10 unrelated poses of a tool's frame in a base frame.
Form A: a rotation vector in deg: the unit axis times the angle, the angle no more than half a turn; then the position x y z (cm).
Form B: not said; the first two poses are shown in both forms.
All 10 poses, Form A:
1: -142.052 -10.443 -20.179 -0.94 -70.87 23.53
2: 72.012 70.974 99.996 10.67 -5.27 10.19
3: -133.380 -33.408 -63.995 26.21 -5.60 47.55
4: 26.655 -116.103 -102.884 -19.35 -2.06 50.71
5: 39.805 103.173 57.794 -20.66 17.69 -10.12
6: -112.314 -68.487 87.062 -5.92 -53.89 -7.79
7: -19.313 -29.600 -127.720 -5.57 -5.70 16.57
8: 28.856 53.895 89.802 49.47 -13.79 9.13
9: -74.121 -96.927 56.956 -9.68 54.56 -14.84
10: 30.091 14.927 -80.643 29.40 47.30 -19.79
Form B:
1: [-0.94 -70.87 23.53], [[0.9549 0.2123 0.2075], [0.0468 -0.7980 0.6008], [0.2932 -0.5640 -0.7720]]
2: [10.67 -5.27 10.19], [[-0.3311 0.0215 0.9433], [0.8834 -0.3443 0.3179], [0.3316 0.9386 0.0950]]
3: [26.21 -5.60 47.55], [[0.5740 0.5645 0.5932], [0.1639 -0.7889 0.5922], [0.8023 -0.2427 -0.5454]]
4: [-19.35 -2.06 50.71], [[-0.8681 0.0109 -0.4963], [-0.4914 0.1232 0.8622], [0.0706 0.9923 -0.1015]]
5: [-20.66 17.69 -10.12], [[-0.4106 0.0338 0.9112], [0.7947 0.5033 0.3394], [-0.4471 0.8635 -0.2335]]
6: [-5.92 -53.89 -7.79], [[0.0505 0.3862 -0.9210], [0.8042 -0.5626 -0.1918], [-0.5922 -0.7310 -0.3390]]
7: [-5.57 -5.70 16.57], [[-0.6403 0.7649 0.0708], [-0.6558 -0.5922 0.4682], [0.4000 0.2533 0.8808]]
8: [49.47 -13.79 9.13], [[-0.2265 -0.6094 0.7598], [0.9572 0.0052 0.2895], [-0.1804 0.7928 0.5821]]
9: [-9.68 54.56 -14.84], [[-0.1869 0.3738 -0.9085], [0.9756 0.1794 -0.1269], [0.1155 -0.9100 -0.3982]]
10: [29.40 47.30 -19.79], [[0.1593 0.9783 -0.1326], [-0.8660 0.0739 -0.4946], [-0.4740 0.1936 0.8590]]
